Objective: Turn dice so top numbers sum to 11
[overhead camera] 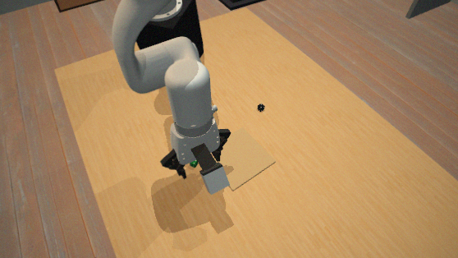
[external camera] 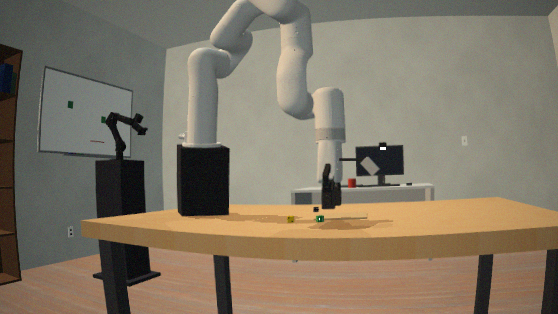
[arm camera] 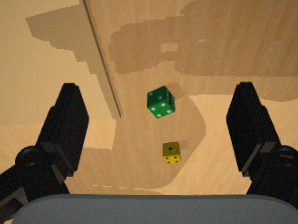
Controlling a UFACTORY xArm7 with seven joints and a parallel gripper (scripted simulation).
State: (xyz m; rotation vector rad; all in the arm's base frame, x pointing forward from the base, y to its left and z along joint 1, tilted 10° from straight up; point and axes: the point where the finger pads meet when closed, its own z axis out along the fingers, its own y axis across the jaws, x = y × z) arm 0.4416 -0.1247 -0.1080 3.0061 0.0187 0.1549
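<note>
Right now the green die is 40 mm below my hand and 30 mm behind it. The rest, counted from my hand: black die (260 mm to the left, 100 mm behind, 40 mm below); then yellow die (100 mm behind, 40 mm below, 10 mm to the right); then tan mat (110 mm to the left, 40 mm below, 10 mm ahead).
</note>
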